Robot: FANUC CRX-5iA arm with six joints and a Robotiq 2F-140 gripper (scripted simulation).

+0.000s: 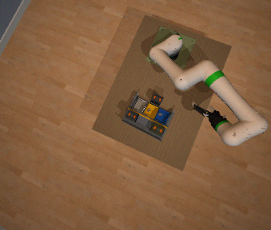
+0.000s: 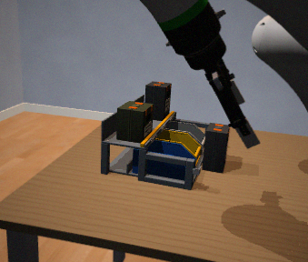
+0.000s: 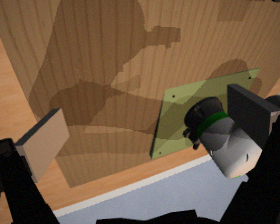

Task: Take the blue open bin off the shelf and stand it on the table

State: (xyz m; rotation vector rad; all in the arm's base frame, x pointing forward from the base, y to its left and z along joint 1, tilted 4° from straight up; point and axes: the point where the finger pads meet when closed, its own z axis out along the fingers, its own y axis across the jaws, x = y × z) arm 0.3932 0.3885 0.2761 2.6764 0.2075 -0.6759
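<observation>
Right now the blue bin is 21 cm ahead of my hand, 21 cm to the right of it and 21 cm below it. The rest, counted from my hand: grey bin (20 cm ahead, 44 cm to the right, 21 cm below); yellow bin (21 cm ahead, 33 cm to the right, 21 cm below).
</observation>
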